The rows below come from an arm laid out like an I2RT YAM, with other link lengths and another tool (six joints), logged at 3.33 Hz.
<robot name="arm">
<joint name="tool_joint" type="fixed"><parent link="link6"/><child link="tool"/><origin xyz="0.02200 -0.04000 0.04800" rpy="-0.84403 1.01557 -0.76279"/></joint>
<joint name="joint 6" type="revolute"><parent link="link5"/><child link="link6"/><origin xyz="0.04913 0.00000 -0.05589"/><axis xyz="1 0 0"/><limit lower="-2.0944" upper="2.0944"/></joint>
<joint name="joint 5" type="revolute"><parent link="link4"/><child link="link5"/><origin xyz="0.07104 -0.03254 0.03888"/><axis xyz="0 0 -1"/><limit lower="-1.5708" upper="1.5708"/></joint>
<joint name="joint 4" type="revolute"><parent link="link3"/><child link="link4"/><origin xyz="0.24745 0.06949 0.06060"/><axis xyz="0 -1 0"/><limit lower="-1.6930" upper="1.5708"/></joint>
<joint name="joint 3" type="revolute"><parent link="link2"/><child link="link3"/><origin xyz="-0.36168 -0.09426 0.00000"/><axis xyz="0 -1 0"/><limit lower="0.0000" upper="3.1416"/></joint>
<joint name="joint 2" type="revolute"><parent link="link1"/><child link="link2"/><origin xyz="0.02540 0.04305 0.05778"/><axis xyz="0 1 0"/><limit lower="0.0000" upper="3.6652"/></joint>
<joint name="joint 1" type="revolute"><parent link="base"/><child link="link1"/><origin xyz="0.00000 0.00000 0.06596"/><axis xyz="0 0 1"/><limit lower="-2.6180" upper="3.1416"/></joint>
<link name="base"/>
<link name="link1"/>
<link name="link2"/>
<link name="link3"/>
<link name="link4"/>
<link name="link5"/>
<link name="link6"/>
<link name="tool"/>
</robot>
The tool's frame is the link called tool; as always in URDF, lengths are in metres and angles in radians.
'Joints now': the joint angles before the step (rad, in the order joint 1, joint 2, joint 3, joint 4, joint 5, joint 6). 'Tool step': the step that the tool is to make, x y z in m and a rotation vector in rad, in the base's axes. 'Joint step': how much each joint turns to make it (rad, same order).
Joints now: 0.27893, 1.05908, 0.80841, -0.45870, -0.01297, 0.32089
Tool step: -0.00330, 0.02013, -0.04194, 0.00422, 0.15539, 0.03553
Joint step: 0.10805, 0.04817, -0.07423, -0.02261, 0.01270, 0.08974
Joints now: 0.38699, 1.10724, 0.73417, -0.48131, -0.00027, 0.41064
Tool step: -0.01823, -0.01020, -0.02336, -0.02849, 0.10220, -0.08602
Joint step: 0.01744, -0.00901, -0.05365, -0.06312, 0.05331, 0.08960
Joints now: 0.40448, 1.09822, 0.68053, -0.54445, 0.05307, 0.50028
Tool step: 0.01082, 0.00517, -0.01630, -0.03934, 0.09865, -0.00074
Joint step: 0.00267, 0.08792, 0.00330, -0.02178, -0.00058, 0.00438
